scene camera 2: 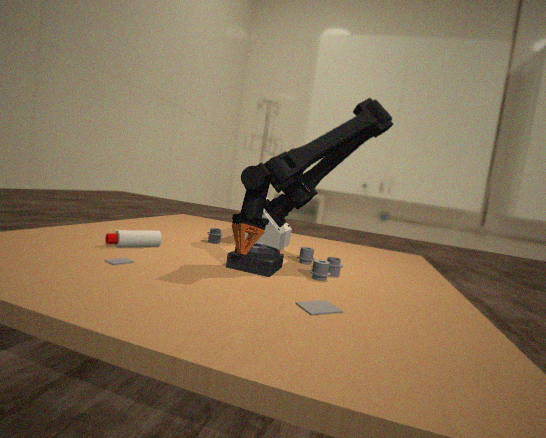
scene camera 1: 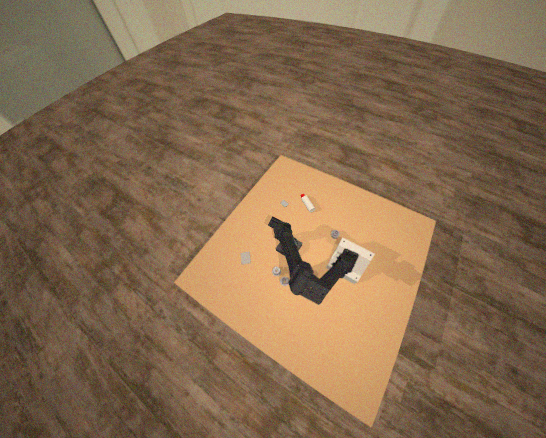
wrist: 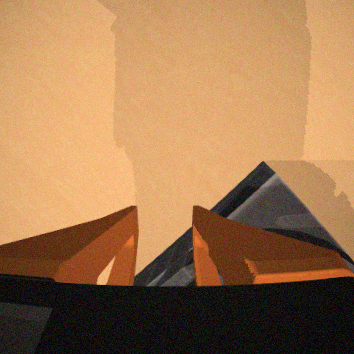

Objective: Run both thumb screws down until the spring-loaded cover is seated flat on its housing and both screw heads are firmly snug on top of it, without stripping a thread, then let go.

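Frame: origin at the arm's base, x ahead, y down, z left, level; metres.
Where they show: gripper, fingertip midpoint: [scene camera 2: 241, 254] [wrist: 164, 218]; arm's base, origin of the base link: [scene camera 2: 272, 213] [scene camera 1: 347, 260].
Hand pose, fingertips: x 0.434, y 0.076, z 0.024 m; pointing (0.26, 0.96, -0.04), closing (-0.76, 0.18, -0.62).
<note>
Things, the pixels of their top centre, and the offset from my fingertips. Level surfaces: height alone.
- dark housing, middle of its top: [scene camera 2: 257, 248] [scene camera 1: 289, 244] dx -0.081, dy -0.006, dz +0.022 m
- white cylinder with a red end, middle of its top: [scene camera 2: 134, 230] [scene camera 1: 307, 200] dx -0.040, dy +0.000, dz -0.345 m
- mat, its level: dy +0.050 m
The dark housing [scene camera 1: 298, 244] [scene camera 2: 252, 265] [wrist: 290, 205] stands upright on the mat, partly hidden by my arm and fingers. A rounded dark part shows on its top in scene camera 2. I cannot make out the thumb screws, or whether the cover is flat. My gripper [scene camera 2: 243, 251] [wrist: 164, 218] points down with its orange fingertips at the housing's left end in scene camera 2. The fingers stand a short way apart with nothing between them. In the wrist view the right finger overlaps the housing; contact cannot be told.
Several grey flanged cylinders [scene camera 1: 335, 234] [scene camera 2: 320, 270] stand around the housing. A white cylinder with a red end [scene camera 1: 308, 204] [scene camera 2: 139, 238] lies on the mat [scene camera 1: 345, 345]. Flat grey plates [scene camera 1: 245, 258] [scene camera 2: 319, 307] lie nearby. The white base [scene camera 1: 367, 251] [scene camera 2: 282, 236] is behind the housing in scene camera 2.
</note>
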